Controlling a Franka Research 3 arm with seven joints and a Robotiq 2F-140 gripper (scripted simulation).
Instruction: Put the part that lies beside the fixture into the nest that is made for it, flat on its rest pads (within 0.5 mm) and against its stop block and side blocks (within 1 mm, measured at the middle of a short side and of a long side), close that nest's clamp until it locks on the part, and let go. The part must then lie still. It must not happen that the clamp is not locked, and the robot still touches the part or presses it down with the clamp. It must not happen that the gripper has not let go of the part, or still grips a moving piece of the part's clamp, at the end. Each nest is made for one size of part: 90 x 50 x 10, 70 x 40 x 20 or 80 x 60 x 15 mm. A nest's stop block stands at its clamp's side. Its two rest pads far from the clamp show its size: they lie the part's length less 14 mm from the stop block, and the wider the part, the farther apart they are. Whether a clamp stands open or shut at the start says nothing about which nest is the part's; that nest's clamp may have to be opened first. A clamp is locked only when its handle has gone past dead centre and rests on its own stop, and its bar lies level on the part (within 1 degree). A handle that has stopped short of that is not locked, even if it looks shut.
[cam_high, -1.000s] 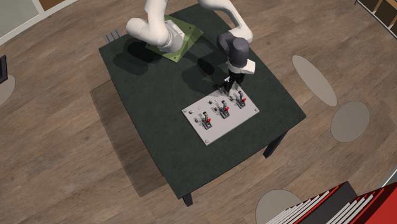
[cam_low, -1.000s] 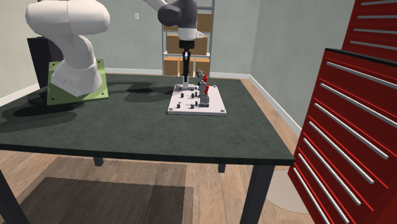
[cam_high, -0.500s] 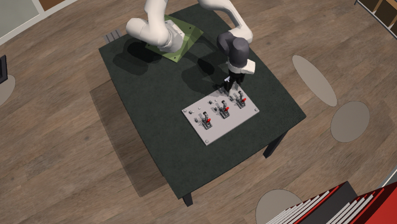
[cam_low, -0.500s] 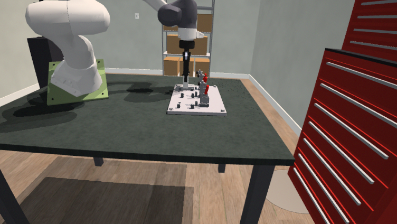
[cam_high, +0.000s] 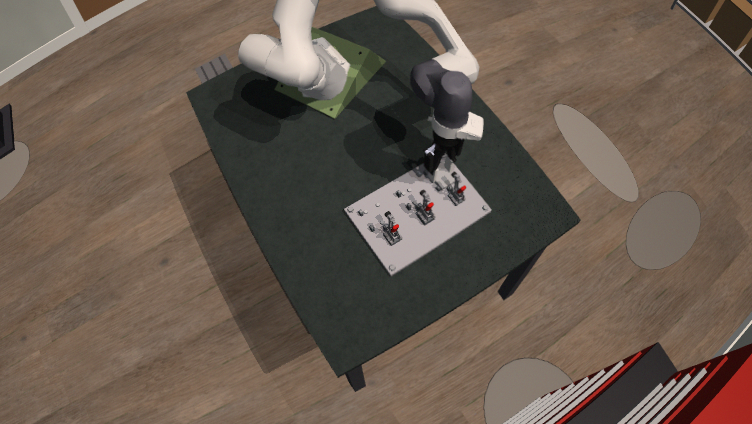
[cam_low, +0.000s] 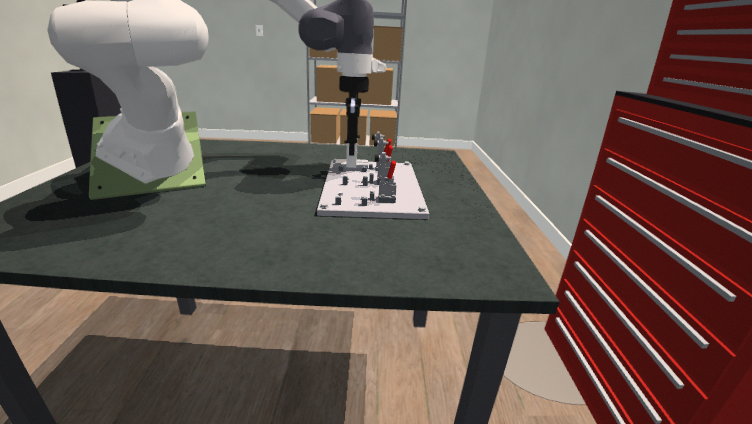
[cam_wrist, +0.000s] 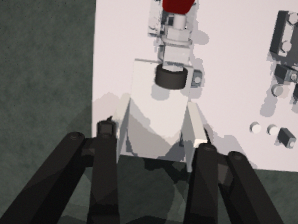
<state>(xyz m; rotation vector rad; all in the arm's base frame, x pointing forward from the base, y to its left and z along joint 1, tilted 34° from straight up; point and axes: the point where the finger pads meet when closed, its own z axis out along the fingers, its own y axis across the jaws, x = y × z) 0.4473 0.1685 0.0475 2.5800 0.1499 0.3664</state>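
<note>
Now: hand 30 mm above the part. From my hand the other things lie so: light grey fixture plate 110 mm to the right, 60 mm ahead, 50 mm below; clamp 80 mm ahead.
</note>
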